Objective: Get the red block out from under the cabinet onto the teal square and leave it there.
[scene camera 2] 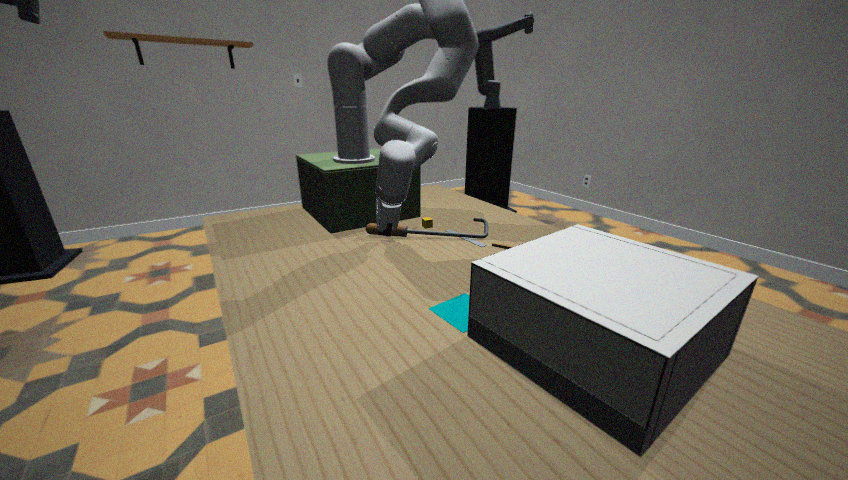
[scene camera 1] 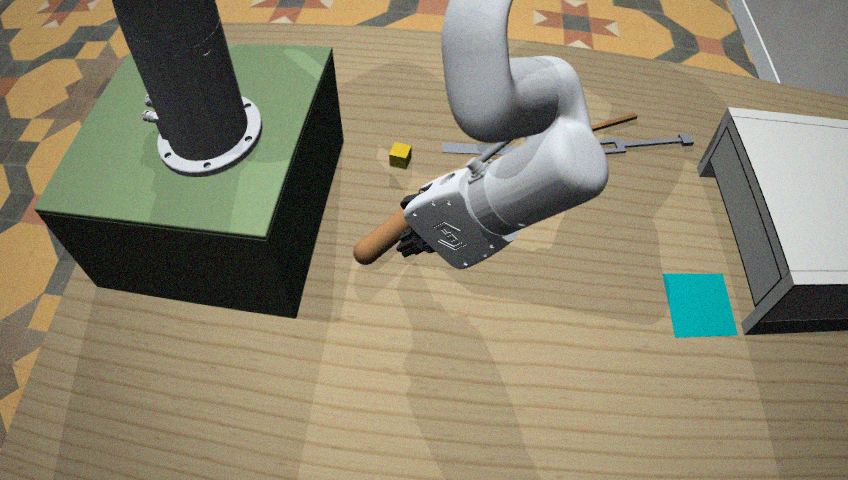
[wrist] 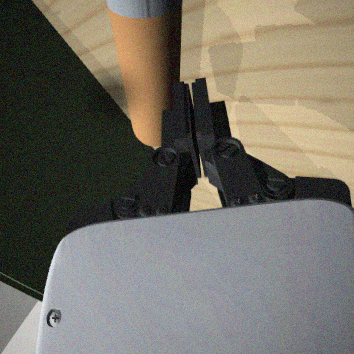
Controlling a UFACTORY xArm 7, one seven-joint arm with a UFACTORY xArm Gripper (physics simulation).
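Frame: origin at the arm's base, x ahead, y left, z up, level; millimetres.
Where they show: gripper, between the fingertips: (scene camera 2: 384, 232) (scene camera 1: 405, 245) (wrist: 193, 102); arm's base, origin of its link: (scene camera 2: 354, 160) (scene camera 1: 210, 135).
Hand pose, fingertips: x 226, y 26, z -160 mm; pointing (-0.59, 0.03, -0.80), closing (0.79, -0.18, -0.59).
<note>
Each offset is from my fingertips to the top centre of the thing. "spot": to the spot under its first point.
The red block does not show in any view. The white-topped cabinet @(dx +557, dy +190, dz +116 mm) (scene camera 1: 803, 196) (scene camera 2: 612, 279) stands at the right in the first scene view. The teal square @(spot: dx +400, dy +39, dz -19 mm) (scene camera 1: 701, 306) (scene camera 2: 453, 310) lies flat beside it. A hooked tool has a thick wooden handle @(dx -22, dy +19, dz +16 mm) (scene camera 1: 379, 239) (scene camera 2: 373, 228) (wrist: 142, 70) and, in the second scene view, a dark rod @(dx +1, dy +125, dz +22 mm) (scene camera 2: 443, 233) with a bent end. My gripper (scene camera 1: 409, 246) (scene camera 2: 387, 229) (wrist: 193, 102) is shut with nothing between its fingers. It is low, right beside the handle, which lies left of the fingertips in the wrist view. Whether they touch is unclear.
A yellow block @(dx -57, dy +147, dz +6 mm) (scene camera 1: 400, 155) (scene camera 2: 427, 222) lies near the green-topped pedestal (scene camera 1: 249, 205) (scene camera 2: 315, 159). A flat grey strip @(dx +65, dy +211, dz -18 mm) (scene camera 1: 461, 148), a thin grey piece with a square end @(dx +296, dy +309, dz -11 mm) (scene camera 1: 654, 142) and a thin brown stick @(dx +208, dy +309, dz -12 mm) (scene camera 1: 618, 121) lie behind my arm in the first scene view.
</note>
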